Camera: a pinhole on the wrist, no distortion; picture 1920 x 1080 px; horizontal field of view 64.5 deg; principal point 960.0 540.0 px. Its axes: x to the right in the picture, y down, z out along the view. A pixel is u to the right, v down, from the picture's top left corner.
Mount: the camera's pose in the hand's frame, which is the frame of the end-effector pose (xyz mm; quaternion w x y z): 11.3 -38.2 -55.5 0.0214 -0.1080 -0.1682 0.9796
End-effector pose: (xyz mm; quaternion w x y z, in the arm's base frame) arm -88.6 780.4 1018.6 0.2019 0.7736 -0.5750 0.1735
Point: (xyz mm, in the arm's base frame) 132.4 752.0 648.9
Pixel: 999 757
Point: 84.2 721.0 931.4
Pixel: 262 1028
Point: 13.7 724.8 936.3
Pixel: 407 528
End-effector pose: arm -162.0 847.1 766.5 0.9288 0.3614 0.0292 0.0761
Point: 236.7 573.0 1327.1
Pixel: outside the picture
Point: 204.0 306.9 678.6
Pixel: outside the picture
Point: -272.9 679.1 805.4
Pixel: 1687 407
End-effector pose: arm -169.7 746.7 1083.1 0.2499 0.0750 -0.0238 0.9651
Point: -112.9 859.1 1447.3
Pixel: 423 338
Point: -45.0 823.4 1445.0
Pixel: 714 346
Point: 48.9 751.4 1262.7
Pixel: 1497 454
